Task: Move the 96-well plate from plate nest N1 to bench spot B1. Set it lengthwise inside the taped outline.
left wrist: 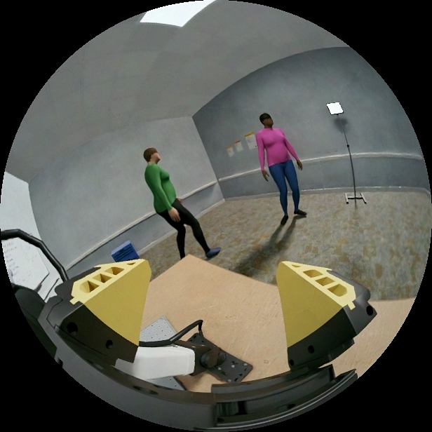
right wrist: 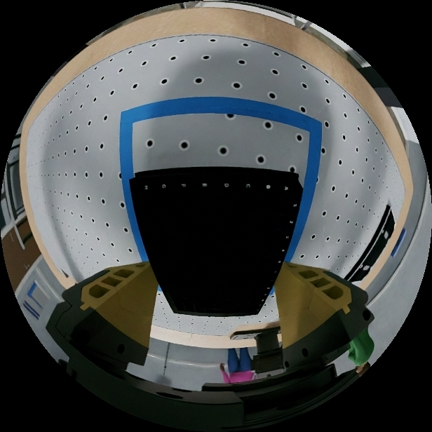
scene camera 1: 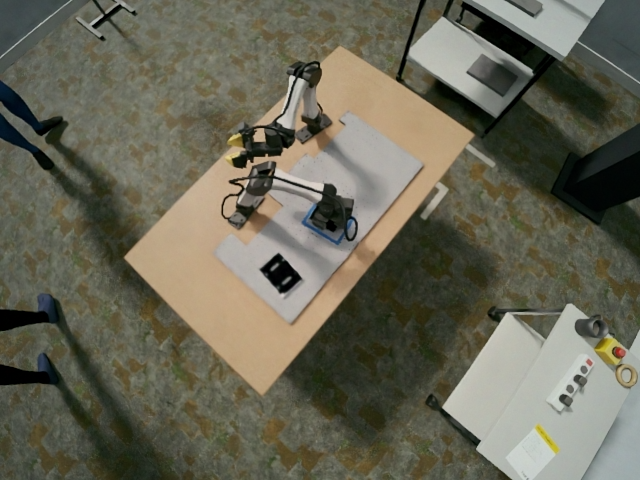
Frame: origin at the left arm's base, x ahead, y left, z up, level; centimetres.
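Where they show: left gripper, between the fingertips: (scene camera 1: 226,150); right gripper, between the fingertips: (scene camera 1: 325,216); left arm's base, origin of its link: (scene camera 1: 313,128); right arm's base, origin of its link: (scene camera 1: 246,209).
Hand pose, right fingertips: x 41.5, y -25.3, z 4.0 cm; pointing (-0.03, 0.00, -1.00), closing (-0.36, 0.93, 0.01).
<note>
Each offset is from my right fingertips to the top centre of the thing. "spot": to the spot under its first point. Level surfaces: height alone.
The black 96-well plate (right wrist: 215,220) is between the fingers of my right gripper (scene camera 1: 330,225) (right wrist: 215,270), which is shut on it. The plate is over the blue taped outline {spot: dx +3.9, dy -6.2, dz -2.7 cm} (scene camera 1: 320,233) (right wrist: 215,105), its length running along the outline's long sides. In the right wrist view its far end lies short of the far tape, and its sides hide parts of the side tapes. Its exact height cannot be told. The black plate nest {dx +7.5, dy -31.1, dz -1.1 cm} (scene camera 1: 281,272) (right wrist: 374,245) stands without a plate at the lower left of the board. My left gripper (scene camera 1: 235,149) (left wrist: 213,270) is open and empty, away from the board.
The grey perforated board {dz -2.7 cm} (scene camera 1: 382,160) (right wrist: 200,65) lies on the wooden table {dz -3.9 cm} (scene camera 1: 180,242) (left wrist: 225,280). The right arm reaches across the board between the nest and the left arm. A white cart (scene camera 1: 527,403) and a shelf unit (scene camera 1: 439,67) stand off the table. Two people stand beyond it.
</note>
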